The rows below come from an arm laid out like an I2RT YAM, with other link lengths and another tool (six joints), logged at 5 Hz.
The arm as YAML. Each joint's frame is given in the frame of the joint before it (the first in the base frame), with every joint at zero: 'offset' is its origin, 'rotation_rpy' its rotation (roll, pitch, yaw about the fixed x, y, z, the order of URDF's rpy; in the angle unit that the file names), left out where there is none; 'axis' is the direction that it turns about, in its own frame. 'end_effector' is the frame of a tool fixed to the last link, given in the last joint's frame.
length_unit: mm
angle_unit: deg
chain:
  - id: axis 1
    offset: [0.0, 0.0, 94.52]
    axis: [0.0, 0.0, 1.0]
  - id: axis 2
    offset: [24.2, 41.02, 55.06]
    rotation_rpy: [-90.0, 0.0, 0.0]
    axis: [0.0, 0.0, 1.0]
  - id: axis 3
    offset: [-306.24, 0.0, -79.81]
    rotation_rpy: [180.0, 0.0, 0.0]
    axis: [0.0, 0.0, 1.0]
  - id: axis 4
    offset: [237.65, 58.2, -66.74]
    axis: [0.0, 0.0, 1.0]
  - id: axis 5
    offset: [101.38, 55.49, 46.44]
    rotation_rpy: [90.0, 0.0, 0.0]
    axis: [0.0, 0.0, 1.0]
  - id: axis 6
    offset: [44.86, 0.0, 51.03]
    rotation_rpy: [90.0, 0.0, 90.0]
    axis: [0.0, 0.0, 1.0]
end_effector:
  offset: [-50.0, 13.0, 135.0]
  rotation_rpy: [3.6, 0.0, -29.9]
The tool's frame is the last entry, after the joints.
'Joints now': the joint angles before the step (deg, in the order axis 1, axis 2, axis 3, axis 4, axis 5, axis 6). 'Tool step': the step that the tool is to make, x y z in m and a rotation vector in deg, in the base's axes. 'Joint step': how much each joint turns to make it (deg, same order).
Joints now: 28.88, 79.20, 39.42, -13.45, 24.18, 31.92
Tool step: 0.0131, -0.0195, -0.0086, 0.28, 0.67, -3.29
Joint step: -3.97, 2.27, -0.08, 1.98, -0.85, -0.24
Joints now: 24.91, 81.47, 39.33, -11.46, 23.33, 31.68
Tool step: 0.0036, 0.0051, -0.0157, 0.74, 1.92, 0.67
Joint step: -0.42, 3.42, -0.02, 2.01, -1.83, -0.03
